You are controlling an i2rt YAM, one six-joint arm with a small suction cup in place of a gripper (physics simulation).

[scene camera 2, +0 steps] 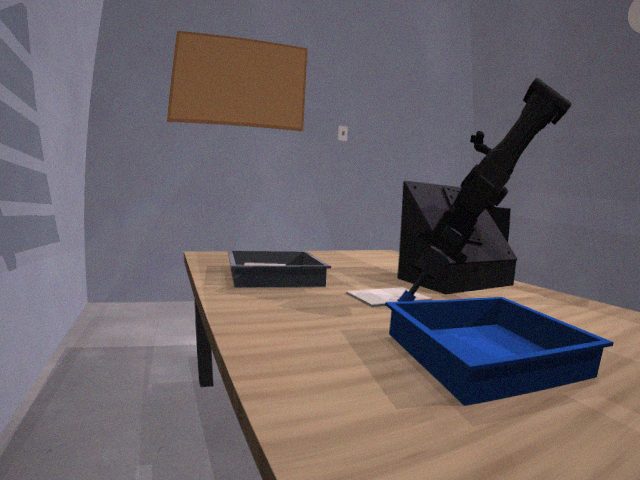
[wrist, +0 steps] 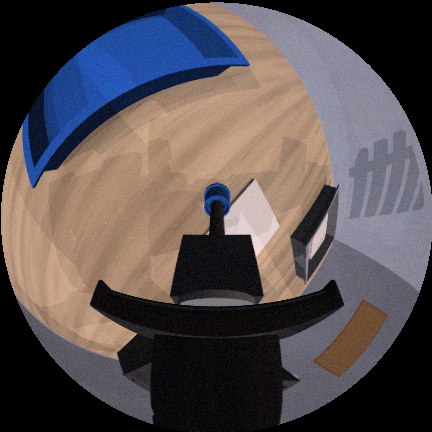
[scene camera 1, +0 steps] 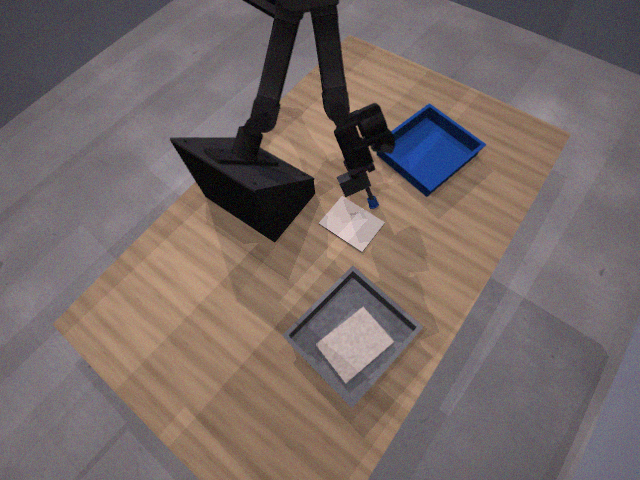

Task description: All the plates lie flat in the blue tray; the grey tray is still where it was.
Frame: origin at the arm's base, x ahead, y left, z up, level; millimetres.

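Seen in the pictures: end effector, tool point: (wrist: 216, 194) (scene camera 1: 374, 205); arm's base, origin of the base link: (scene camera 1: 242, 158).
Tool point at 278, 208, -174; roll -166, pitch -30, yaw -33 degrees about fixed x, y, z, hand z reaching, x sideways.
Pixels of each thing's top centre, then the offset from my tool point to it, as dx, dy, dz. Level surfaces: height alone.
- thin white plate, middle of its top: (wrist: 238, 243) (scene camera 2: 389, 295) (scene camera 1: 351, 222) -10, -84, -1
- grey tray, middle of its top: (scene camera 1: 352, 331) (scene camera 2: 273, 257) (wrist: 324, 239) +201, -314, +44
- blue tray, middle of its top: (scene camera 2: 491, 321) (scene camera 1: 430, 144) -4, +253, +44
- table, its level: dz -7
My suction cup (scene camera 1: 372, 202) (scene camera 2: 406, 296) (wrist: 217, 199) is off and holds no plate. It is low, close to the edge of a thin white plate (scene camera 1: 356, 232) (scene camera 2: 377, 296) (wrist: 260, 215) that lies flat on the table; the exact gap is hard to tell. In the wrist view the cup overlaps this plate's edge. A second pale, speckled plate (scene camera 1: 355, 345) (scene camera 2: 264, 264) (wrist: 318, 236) lies flat inside the grey tray (scene camera 1: 352, 396) (scene camera 2: 279, 276) (wrist: 312, 215). The blue tray (scene camera 1: 427, 190) (scene camera 2: 527, 374) (wrist: 115, 60) stands beyond the cup, with no plate in it.
The arm's black wedge-shaped base (scene camera 1: 232, 196) (scene camera 2: 460, 273) stands on the table (scene camera 1: 155, 289) (scene camera 2: 289, 372), left of the white plate in the first scene view. Both trays have raised walls. A brown board (scene camera 2: 237, 80) (wrist: 351, 338) hangs on the wall.
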